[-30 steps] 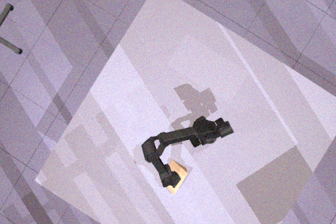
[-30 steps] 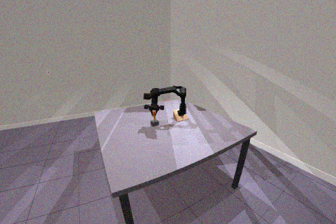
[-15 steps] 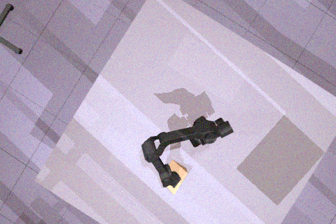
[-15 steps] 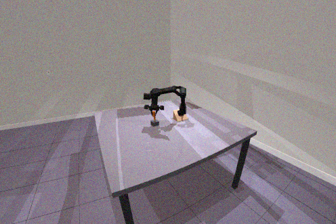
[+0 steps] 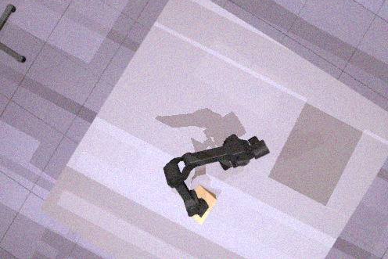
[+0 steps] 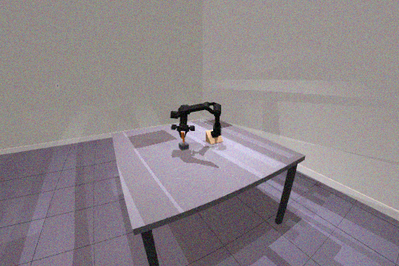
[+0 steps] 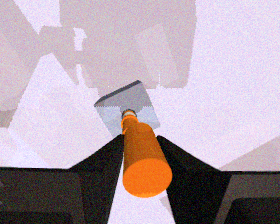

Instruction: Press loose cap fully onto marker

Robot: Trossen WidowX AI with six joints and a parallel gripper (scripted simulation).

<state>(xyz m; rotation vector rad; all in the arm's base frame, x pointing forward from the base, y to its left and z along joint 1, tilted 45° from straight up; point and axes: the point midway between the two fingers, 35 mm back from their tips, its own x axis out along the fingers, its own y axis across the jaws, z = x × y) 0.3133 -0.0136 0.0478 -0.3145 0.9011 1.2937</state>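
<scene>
My gripper tip is 2 cm below the orange cap. Round my gripper tip: grey holder block (1 cm behind, 7 cm below).
</scene>
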